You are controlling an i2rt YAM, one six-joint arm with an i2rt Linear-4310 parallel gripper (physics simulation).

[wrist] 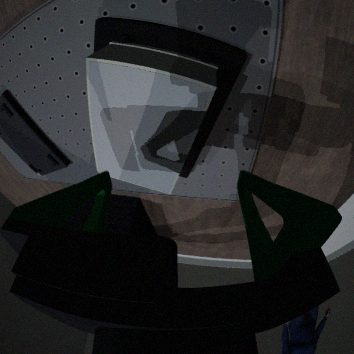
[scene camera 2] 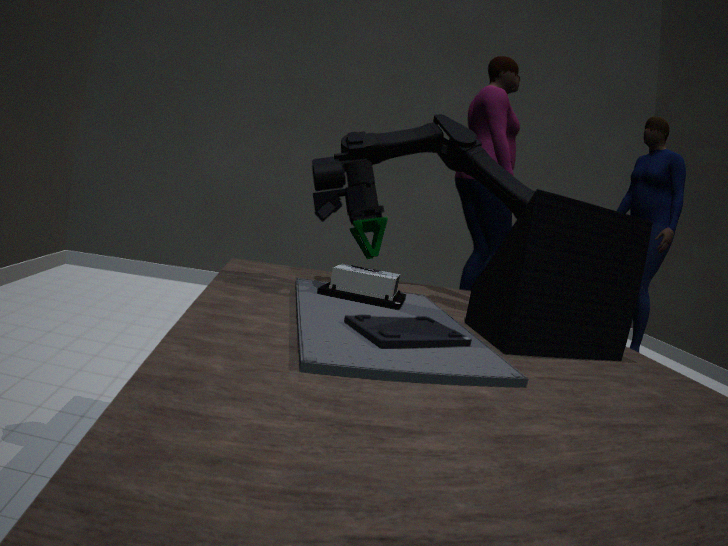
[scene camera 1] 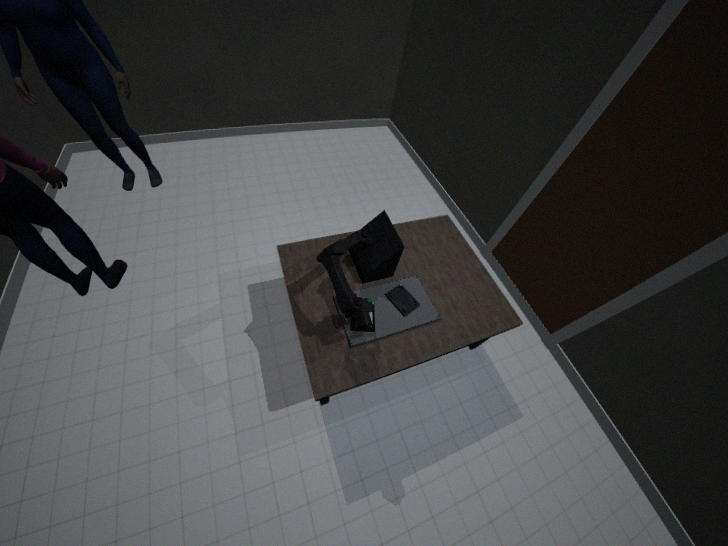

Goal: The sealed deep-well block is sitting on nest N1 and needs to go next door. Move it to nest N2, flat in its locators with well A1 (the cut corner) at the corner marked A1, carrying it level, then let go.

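Note:
The sealed deep-well block is white-topped and sits on the black nest N1 at the far end of the grey board. Nest N2, a dark plate with raised corner locators, lies bare beside it, turned at an angle. My gripper has green fingers, stands wide open and empty, and hangs above the block without touching it. Its shadow falls on the block's top. The cut corner and the A1 mark cannot be made out.
The grey perforated board lies on the wooden table. The large black arm base stands beside the board. Two people stand beyond the table.

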